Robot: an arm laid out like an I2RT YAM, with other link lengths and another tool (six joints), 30 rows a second.
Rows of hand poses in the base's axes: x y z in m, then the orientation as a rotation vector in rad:
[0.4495, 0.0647, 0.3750, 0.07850, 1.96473, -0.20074]
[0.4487, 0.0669, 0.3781, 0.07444, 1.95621, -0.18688]
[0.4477, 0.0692, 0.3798, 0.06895, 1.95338, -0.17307]
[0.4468, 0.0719, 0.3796, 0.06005, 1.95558, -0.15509]
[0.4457, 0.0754, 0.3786, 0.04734, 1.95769, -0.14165]
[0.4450, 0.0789, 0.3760, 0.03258, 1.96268, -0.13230]
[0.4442, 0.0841, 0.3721, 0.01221, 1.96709, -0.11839]
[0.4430, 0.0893, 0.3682, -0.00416, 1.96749, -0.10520]
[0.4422, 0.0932, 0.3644, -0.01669, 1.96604, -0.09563]
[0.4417, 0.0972, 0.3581, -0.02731, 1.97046, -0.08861]
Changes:
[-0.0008, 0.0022, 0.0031, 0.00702, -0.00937, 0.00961]
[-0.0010, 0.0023, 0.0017, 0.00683, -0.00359, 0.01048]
[-0.0009, 0.0027, -0.0002, 0.00855, 0.00135, 0.01474]
[-0.0011, 0.0035, -0.0010, 0.00357, 0.00180, 0.01526]
[-0.0007, 0.0035, -0.0026, -0.00008, 0.00506, 0.01468]
[-0.0008, 0.0052, -0.0039, 0.00047, 0.00461, 0.02076]
[-0.0012, 0.0052, -0.0039, 0.00165, 0.00062, 0.01770]
[-0.0008, 0.0039, -0.0038, 0.00083, -0.00119, 0.01335]
[-0.0005, 0.0040, -0.0063, 0.00010, 0.00471, 0.01062]

